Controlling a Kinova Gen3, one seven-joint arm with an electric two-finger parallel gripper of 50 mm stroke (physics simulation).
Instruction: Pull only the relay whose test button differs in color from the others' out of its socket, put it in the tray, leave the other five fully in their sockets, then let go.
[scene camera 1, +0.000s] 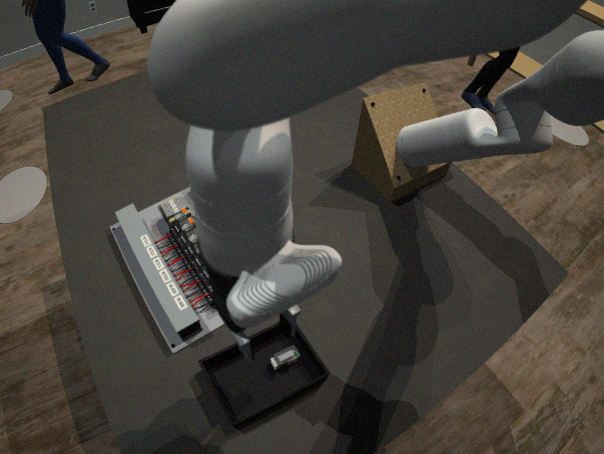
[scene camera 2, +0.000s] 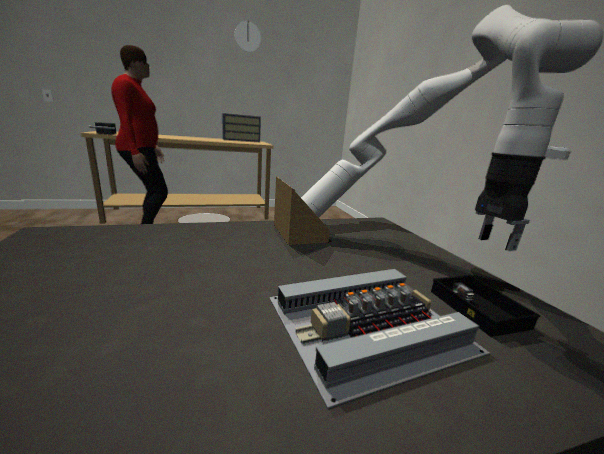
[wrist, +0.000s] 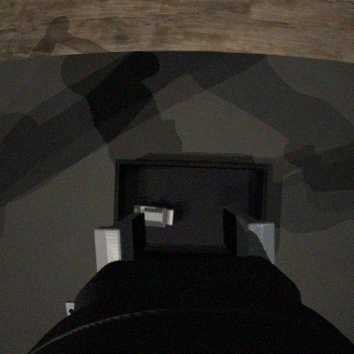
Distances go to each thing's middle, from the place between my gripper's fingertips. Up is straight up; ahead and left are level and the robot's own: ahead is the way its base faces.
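Labels:
Gripper in sight, 15 cm above the grey panel (scene camera 2: 349, 391), 28 cm to the left of it, 4 cm short of it.

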